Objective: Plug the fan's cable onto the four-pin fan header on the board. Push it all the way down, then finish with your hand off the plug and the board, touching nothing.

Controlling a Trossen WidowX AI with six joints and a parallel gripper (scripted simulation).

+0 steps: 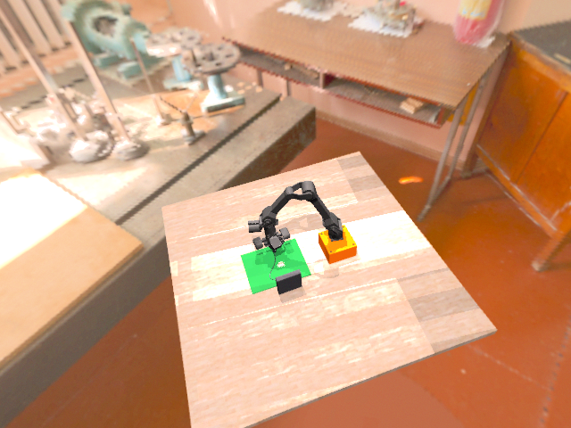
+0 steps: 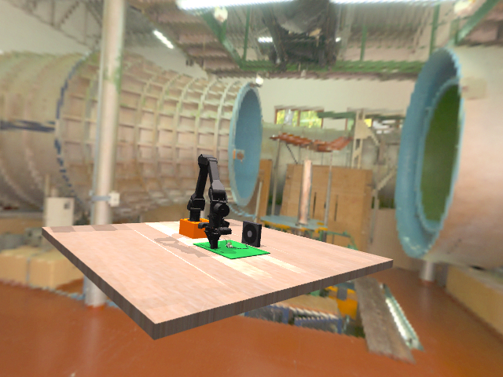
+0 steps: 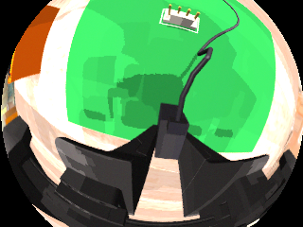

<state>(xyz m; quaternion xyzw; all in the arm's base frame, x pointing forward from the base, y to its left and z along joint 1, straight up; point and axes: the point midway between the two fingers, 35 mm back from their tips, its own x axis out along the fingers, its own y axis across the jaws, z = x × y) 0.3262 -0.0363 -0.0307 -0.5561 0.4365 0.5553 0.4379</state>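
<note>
The fan header lies 110 mm to the left of my gripper tip, 30 mm behind it and 20 mm below it. The rest, counted from my gripper tip: black plug (10 mm to the left, 10 mm above); green board (100 mm to the left, 30 mm below); fan (240 mm to the left, 50 mm behind, 40 mm above).
</note>
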